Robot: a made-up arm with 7 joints.
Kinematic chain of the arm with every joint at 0, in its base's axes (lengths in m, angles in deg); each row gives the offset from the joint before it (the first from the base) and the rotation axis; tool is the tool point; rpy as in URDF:
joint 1: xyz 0 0 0.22 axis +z
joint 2: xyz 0 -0.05 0.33 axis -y
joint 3: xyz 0 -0.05 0.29 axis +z
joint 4: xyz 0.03 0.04 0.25 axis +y
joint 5: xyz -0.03 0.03 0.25 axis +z
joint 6: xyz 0 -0.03 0.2 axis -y
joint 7: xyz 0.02 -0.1 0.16 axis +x
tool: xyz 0 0 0 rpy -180 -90 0
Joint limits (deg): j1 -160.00..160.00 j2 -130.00..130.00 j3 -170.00..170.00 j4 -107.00..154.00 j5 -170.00..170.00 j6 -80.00..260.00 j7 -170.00..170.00
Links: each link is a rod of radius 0.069 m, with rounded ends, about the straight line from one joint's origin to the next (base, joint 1, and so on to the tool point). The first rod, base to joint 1, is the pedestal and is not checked.
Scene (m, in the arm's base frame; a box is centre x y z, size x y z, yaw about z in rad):
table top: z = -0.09
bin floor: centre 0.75 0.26 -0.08 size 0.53 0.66 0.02 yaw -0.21
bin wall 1: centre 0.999 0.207 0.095 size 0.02 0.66 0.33 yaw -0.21
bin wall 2: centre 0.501 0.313 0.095 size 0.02 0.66 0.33 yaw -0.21
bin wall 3: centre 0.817 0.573 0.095 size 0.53 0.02 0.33 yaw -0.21
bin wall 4: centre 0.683 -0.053 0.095 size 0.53 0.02 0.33 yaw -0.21
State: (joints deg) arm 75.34 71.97 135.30 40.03 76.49 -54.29 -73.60
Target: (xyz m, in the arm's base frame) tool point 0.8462 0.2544 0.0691
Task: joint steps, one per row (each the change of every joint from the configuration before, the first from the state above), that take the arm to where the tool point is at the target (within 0.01 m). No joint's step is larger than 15 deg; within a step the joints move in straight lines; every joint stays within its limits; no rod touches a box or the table.
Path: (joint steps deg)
1: -6.10 -13.89 -8.52 0.21 -2.21 2.62 0.00
2: -6.10 -13.90 -8.53 0.22 -2.21 2.62 0.00
3: -6.10 -13.89 -8.52 0.21 -2.21 2.61 0.00
4: -6.11 -13.89 -8.52 0.21 -2.21 2.62 0.00
5: -6.10 -13.90 -8.53 0.22 -2.21 2.62 0.00
6: -6.10 -13.89 -8.52 0.21 -2.21 2.62 0.00
7: -6.10 -13.89 -8.52 0.21 -2.21 2.61 0.00
8: -6.10 -13.90 -8.53 0.22 -2.21 2.62 0.00
9: -6.10 -13.89 -8.52 0.21 -2.21 2.62 0.00
10: -6.10 -13.89 -8.52 0.22 -2.21 2.62 0.00
11: -6.10 -13.90 -8.53 0.21 -2.21 2.61 0.00
12: -6.11 -13.89 -8.52 0.21 -2.20 2.62 0.00

